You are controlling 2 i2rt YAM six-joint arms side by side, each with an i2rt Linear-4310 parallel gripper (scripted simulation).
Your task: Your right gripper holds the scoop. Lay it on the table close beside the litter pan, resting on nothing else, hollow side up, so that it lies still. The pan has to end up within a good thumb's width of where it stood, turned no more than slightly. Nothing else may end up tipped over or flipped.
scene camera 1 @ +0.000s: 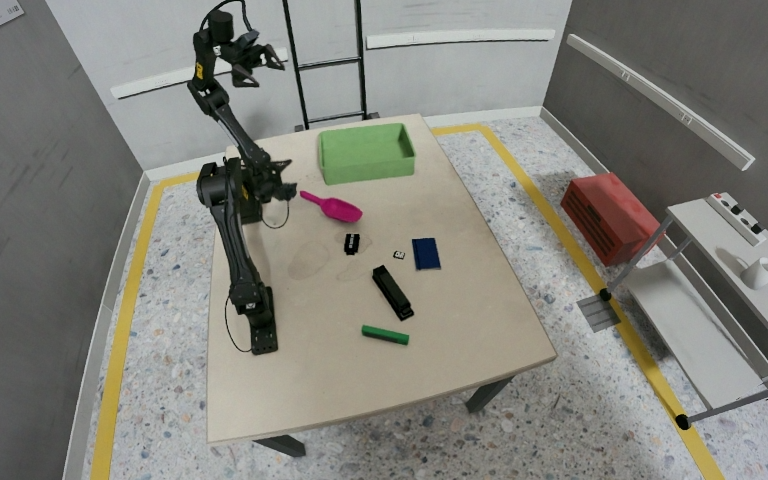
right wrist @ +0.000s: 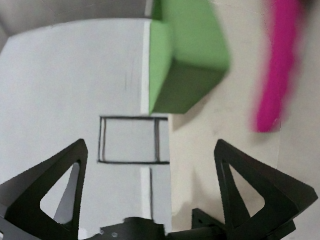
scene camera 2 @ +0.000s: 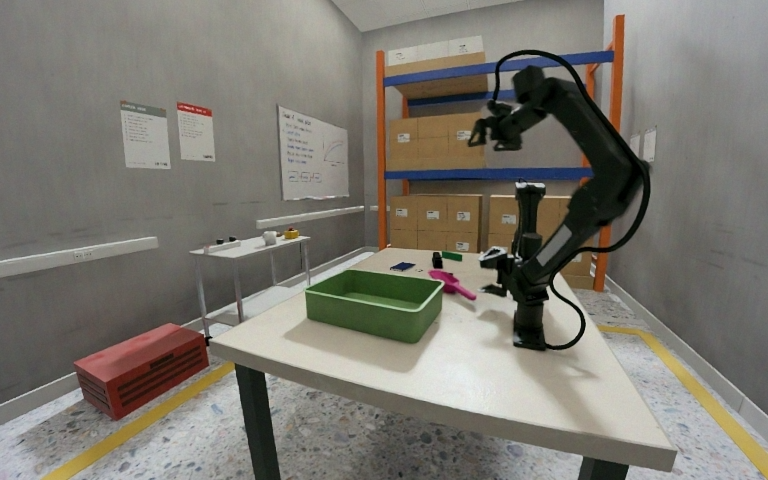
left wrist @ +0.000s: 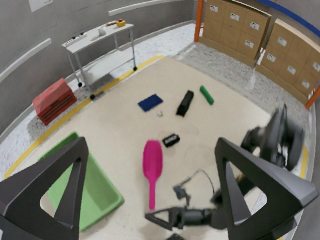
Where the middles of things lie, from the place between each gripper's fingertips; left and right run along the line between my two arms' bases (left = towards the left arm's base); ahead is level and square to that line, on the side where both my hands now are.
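I see the magenta scoop (scene camera 1: 336, 207), and my right gripper (scene camera 2: 477, 274) is 110 mm to the left of it, 100 mm short of it and 90 mm above it. The green litter pan (scene camera 2: 375, 303) is 270 mm ahead of my right gripper, 130 mm to the left of it and 70 mm below it. As for the blue notebook (scene camera 1: 426, 257), it is 360 mm to the right of my right gripper, 360 mm ahead of it and 100 mm below it.
My left gripper (scene camera 2: 482, 147) is 70 mm to the left of the magenta scoop, 100 mm short of it and 450 mm above it. Counted from my left gripper, the green litter pan is 270 mm ahead, 170 mm to the left and 440 mm below, and the blue notebook is 360 mm ahead, 320 mm to the right and 470 mm below.
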